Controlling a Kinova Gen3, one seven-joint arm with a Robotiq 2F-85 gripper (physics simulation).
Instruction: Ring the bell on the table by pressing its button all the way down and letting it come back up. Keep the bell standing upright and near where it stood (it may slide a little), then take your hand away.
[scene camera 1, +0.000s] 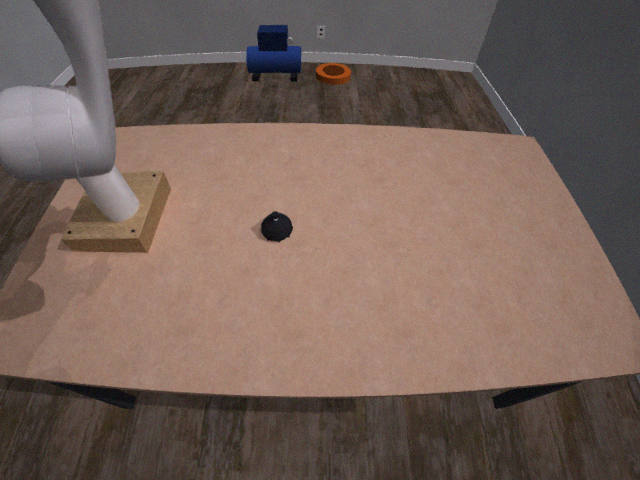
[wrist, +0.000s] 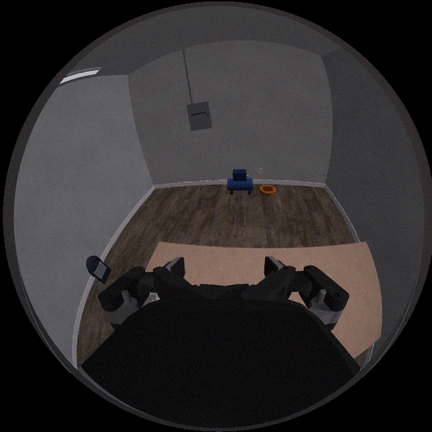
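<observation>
A black dome-shaped bell with a small button on top stands upright on the table, left of the table's middle in the scene view. The bell does not show in the wrist view. My gripper is open with nothing between its fingers; the wrist view looks past it toward the far wall and the table's far part. The gripper is out of the scene view, so its exact distance from the bell cannot be told. It is apart from the bell.
The white arm rises from a wooden base block at the table's left. Beyond the table, a blue compressor and an orange ring are on the floor. A grey box is on the far wall.
</observation>
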